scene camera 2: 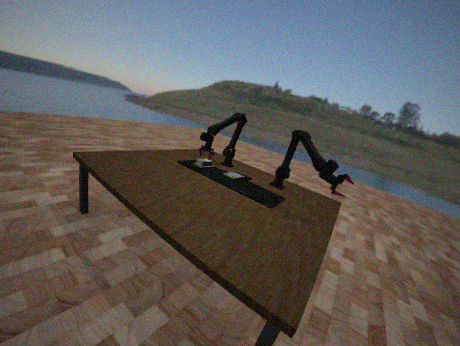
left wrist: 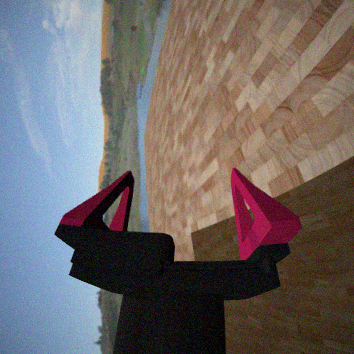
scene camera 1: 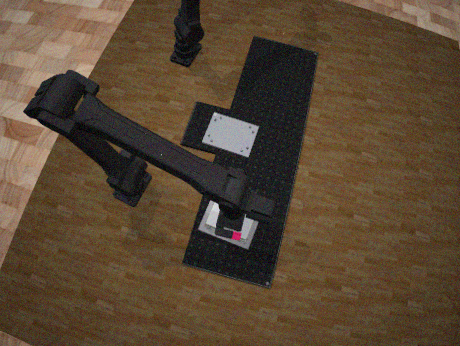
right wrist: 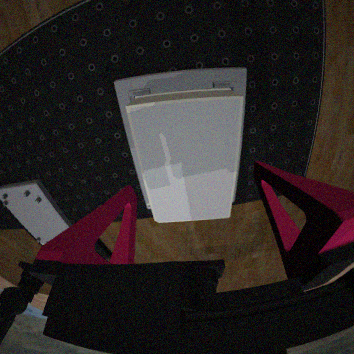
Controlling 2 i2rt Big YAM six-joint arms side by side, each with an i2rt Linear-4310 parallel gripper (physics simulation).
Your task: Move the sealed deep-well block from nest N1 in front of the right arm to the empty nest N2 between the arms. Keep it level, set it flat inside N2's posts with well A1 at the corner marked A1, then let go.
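Places are measured from the left arm's base along level axes (x ahead, y left, z up), in metres.
Pixels of known places: left gripper, fingertip midpoint: (scene camera 2: 349,190) (left wrist: 180,173); right gripper, fingertip midpoint: (scene camera 2: 204,158) (right wrist: 191,179); left arm's base, link origin: (scene camera 2: 277,186) (scene camera 1: 186,53); right arm's base, link origin: (scene camera 2: 227,165) (scene camera 1: 132,186) (right wrist: 198,267).
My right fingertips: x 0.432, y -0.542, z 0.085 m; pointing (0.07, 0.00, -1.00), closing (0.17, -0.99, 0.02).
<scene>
Ahead of a thing's pixels: the offset from my right fingertips to its top centre. Level surfaces: height alone.
The sealed deep-well block @(dx -0.007, dy +0.001, dz -0.018 m) (scene camera 1: 213,212) (scene camera 2: 204,162) (right wrist: 190,150), white with a pale lid, sits on the grey plate of nest N1 @(dx -0.008, dy +0.001, dz -0.054 m) (scene camera 1: 247,244) (right wrist: 180,80). Nest N2 @(dx -0.124, dy +0.273, dz -0.050 m) (scene camera 1: 230,134) (scene camera 2: 234,175) (right wrist: 35,212) is a pale plate with small dark posts and holds no block. My right gripper (scene camera 1: 235,233) (scene camera 2: 206,154) (right wrist: 191,179) is open and points down above the block; in the right wrist view its fingertips appear on either side of the block's near end. My left gripper (scene camera 2: 346,187) (left wrist: 180,173) is open and empty, out past the table's right end. No A1 mark is readable.
A black perforated board @(dz -0.072 m) (scene camera 1: 277,75) (scene camera 2: 267,200) (right wrist: 280,55) lies under both nests on the brown wooden table @(dz -0.085 m) (scene camera 1: 360,190) (scene camera 2: 200,220). The right arm's links pass over the board's edge between N2 and N1 in scene camera 1. The left arm's base stands near the table's back edge.
</scene>
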